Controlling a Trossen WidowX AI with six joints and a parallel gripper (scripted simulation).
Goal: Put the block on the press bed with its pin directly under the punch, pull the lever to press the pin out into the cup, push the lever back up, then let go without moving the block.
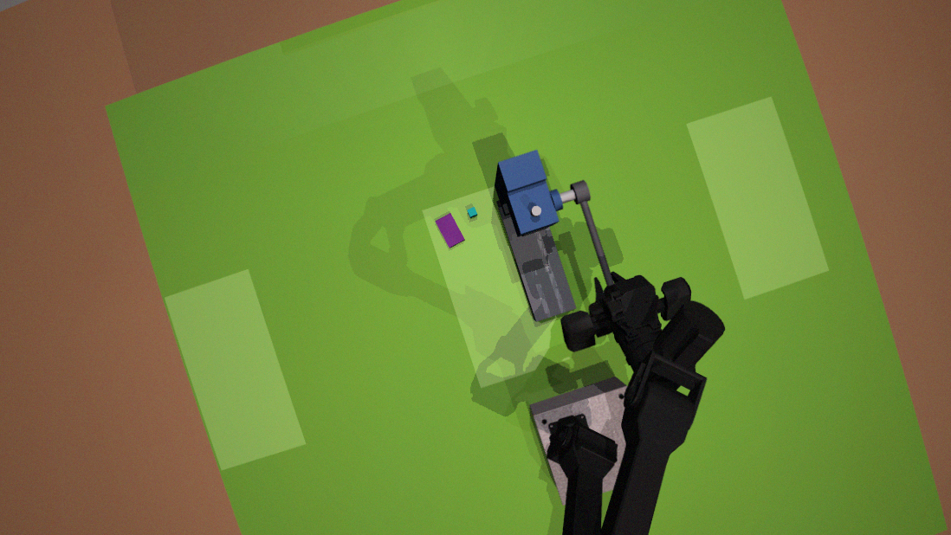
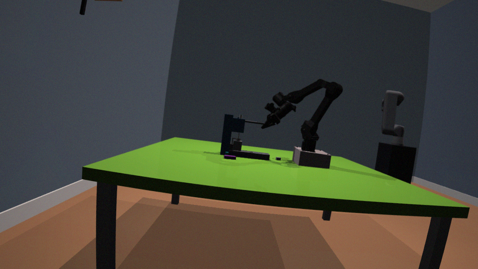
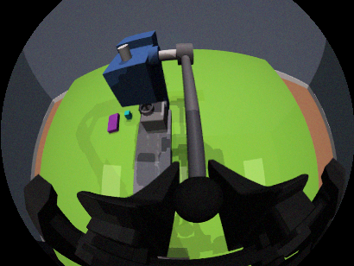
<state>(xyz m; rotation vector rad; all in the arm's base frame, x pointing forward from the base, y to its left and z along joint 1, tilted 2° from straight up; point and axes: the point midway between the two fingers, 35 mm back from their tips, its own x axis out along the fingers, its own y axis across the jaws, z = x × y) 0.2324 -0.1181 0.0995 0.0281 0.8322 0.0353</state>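
Right now my gripper tip is 5 cm short of the lever, 1 cm to the right of it and 3 cm below it. Also, from my gripper tip: small dark thing: 11 cm behind, 5 cm to the left, 15 cm below; then small teal cube: 17 cm ahead, 16 cm to the left, 15 cm below; then punch rod: 12 cm ahead, 8 cm to the left, 2 cm below.
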